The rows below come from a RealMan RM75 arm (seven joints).
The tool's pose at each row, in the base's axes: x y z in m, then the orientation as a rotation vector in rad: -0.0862 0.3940 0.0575 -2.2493 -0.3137 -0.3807; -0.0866 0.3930 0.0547 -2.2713 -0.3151 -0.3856; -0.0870 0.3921 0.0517 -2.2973 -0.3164 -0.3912; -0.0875 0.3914 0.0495 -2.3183 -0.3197 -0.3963; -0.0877 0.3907 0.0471 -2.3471 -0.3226 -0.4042; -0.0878 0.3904 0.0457 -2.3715 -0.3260 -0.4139; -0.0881 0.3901 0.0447 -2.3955 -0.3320 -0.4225; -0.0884 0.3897 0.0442 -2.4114 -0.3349 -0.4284; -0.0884 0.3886 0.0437 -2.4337 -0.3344 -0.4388; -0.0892 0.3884 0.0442 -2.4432 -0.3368 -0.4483; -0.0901 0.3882 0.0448 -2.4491 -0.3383 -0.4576; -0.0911 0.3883 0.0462 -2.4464 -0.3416 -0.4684; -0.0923 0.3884 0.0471 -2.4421 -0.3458 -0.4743; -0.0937 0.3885 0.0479 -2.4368 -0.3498 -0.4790; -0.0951 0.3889 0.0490 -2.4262 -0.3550 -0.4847; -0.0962 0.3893 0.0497 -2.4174 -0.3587 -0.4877
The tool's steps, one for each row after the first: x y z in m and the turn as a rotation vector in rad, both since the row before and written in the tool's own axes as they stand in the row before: -0.0015 0.0024 0.0009 -0.0223 -0.0017 -0.0029; -0.0016 0.0025 0.0012 -0.0263 -0.0020 -0.0031; -0.0014 0.0017 0.0008 -0.0213 -0.0020 -0.0044; -0.0012 0.0019 0.0011 -0.0295 -0.0016 -0.0051; -0.0007 0.0010 0.0007 -0.0256 0.0004 -0.0059; -0.0007 0.0007 0.0004 -0.0249 -0.0010 -0.0074; -0.0005 0.0005 0.0000 -0.0166 -0.0003 -0.0042; -0.0003 0.0011 -0.0003 -0.0238 0.0022 -0.0031; -0.0006 -0.0004 -0.0007 -0.0112 0.0037 -0.0046; -0.0006 -0.0005 -0.0008 -0.0078 0.0046 -0.0037; -0.0003 -0.0012 -0.0012 0.0002 0.0072 -0.0051; -0.0007 -0.0010 -0.0009 0.0029 0.0040 -0.0044; -0.0009 -0.0010 -0.0009 0.0041 0.0035 -0.0039; -0.0007 -0.0014 -0.0009 0.0089 0.0051 -0.0048; -0.0006 -0.0011 -0.0005 0.0078 0.0032 -0.0031
